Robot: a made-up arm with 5 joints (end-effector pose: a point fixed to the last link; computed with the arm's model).
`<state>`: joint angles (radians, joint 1 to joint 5).
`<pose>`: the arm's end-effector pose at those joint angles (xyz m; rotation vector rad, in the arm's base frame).
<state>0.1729 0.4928 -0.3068 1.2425 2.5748</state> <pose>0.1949 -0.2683 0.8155 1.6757 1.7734 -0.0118</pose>
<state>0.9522 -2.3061 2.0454 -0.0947 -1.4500</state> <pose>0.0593 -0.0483 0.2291 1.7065 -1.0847 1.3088</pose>
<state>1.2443 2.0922 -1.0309 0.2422 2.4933</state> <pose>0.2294 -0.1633 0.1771 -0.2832 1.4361 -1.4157</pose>
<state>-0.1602 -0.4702 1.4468 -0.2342 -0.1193</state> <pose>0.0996 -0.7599 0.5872 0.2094 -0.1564 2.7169</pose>
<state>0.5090 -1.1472 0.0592 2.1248 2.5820</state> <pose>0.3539 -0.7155 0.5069 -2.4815 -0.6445 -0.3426</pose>
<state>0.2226 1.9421 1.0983 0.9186 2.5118</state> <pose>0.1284 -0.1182 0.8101 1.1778 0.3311 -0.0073</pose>
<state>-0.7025 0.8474 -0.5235 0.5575 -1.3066</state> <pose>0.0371 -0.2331 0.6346 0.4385 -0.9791 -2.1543</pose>
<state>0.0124 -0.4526 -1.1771 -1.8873 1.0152</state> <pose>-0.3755 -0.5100 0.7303 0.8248 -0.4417 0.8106</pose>
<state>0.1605 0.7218 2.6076 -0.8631 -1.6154</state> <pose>0.0769 -0.7197 0.8502 -2.0426 0.0021 1.2747</pose>
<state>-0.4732 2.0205 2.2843 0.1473 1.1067</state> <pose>-0.1115 -0.0602 0.9340 0.3854 1.0545 0.2073</pose>
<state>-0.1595 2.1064 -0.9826 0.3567 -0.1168</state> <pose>-0.0852 -0.4086 0.3124 -1.0851 -1.5170 -0.0892</pose>
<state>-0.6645 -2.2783 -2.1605 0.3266 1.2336</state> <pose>-0.5814 -0.2475 0.6495 -1.4990 1.4707 1.2301</pose>
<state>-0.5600 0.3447 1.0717 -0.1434 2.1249</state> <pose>0.0120 -0.5921 0.8523 2.8523 1.1234 0.6075</pose>
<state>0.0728 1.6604 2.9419 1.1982 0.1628</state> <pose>-0.3135 -0.2191 0.7399 -0.1478 0.0891 0.1038</pose>
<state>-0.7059 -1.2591 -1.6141 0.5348 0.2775</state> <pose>-0.4182 -0.2429 0.9149 1.7253 -1.2588 -1.7245</pose>
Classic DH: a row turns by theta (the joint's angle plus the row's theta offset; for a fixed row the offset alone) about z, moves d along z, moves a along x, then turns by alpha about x. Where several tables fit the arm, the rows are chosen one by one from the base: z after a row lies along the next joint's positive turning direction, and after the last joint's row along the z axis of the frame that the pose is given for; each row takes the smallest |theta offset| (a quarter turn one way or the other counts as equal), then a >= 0, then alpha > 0; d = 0 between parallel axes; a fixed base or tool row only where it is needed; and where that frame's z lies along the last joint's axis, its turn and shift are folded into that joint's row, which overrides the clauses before.
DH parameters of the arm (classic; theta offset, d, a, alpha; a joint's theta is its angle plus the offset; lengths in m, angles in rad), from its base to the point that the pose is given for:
base (fixed): 1.5124 0.5744 -0.083 0.3678
joint 1: 0.0626 0.0195 -0.3477 -1.9379
joint 2: -0.0578 0.0567 -0.0716 -1.6875
joint 3: -1.0077 -0.0268 0.0027 0.7801
joint 4: 1.2241 -0.2278 0.128 1.2746
joint 5: -0.1619 -0.1789 -0.0145 1.1067
tool (fixed): 2.5635 0.0108 0 0

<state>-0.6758 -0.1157 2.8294 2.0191 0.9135</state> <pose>-0.4628 -0.3087 0.9965 1.4547 -1.2573 -1.2607</pose>
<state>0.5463 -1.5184 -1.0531 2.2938 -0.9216</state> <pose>0.2682 -0.7224 0.4314 -0.9884 -0.7911 1.7268</pose>
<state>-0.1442 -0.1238 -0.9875 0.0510 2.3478</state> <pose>-0.1107 -0.1560 0.7375 -0.3088 -2.7857 0.0672</pose>
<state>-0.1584 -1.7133 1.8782 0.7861 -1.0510</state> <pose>-0.1625 -0.5421 0.2162 0.8843 -0.4823 1.6603</pose>
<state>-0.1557 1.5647 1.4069 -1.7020 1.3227</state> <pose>0.2215 -0.2501 0.6080 -1.3751 -1.8664 -0.7214</pose>
